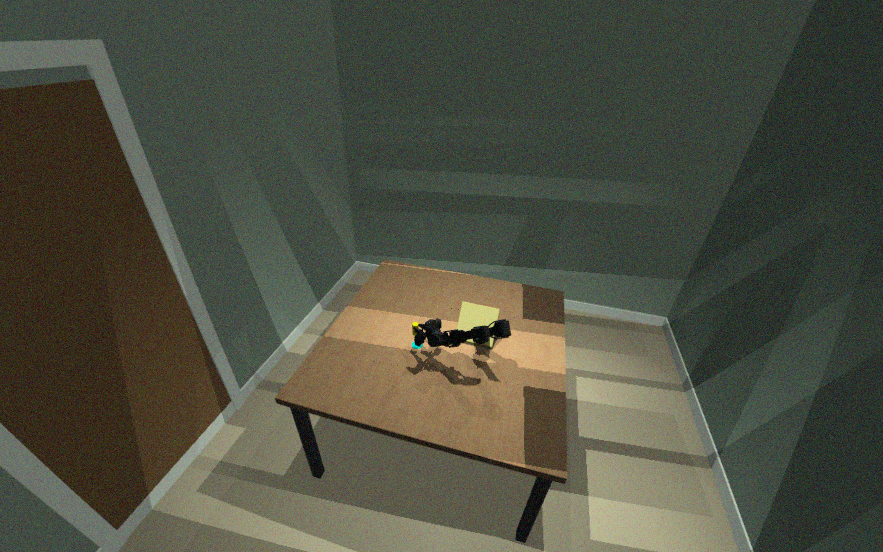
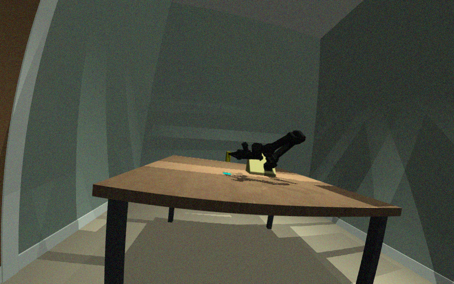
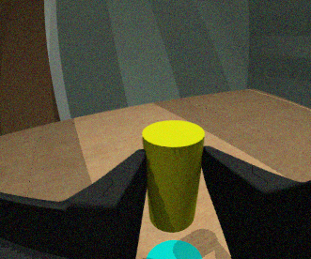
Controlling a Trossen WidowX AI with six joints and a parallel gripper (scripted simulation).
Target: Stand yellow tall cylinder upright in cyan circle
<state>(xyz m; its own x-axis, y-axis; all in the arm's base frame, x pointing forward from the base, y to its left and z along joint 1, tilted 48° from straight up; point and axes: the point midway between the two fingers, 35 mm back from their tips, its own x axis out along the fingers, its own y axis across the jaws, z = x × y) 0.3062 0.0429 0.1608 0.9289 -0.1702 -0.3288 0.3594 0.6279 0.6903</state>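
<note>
Now: gripper tip 10 mm past the cyan circle and 140 mm above it. The rest, counted from my gripper tip: yellow cylinder (20 mm below).
</note>
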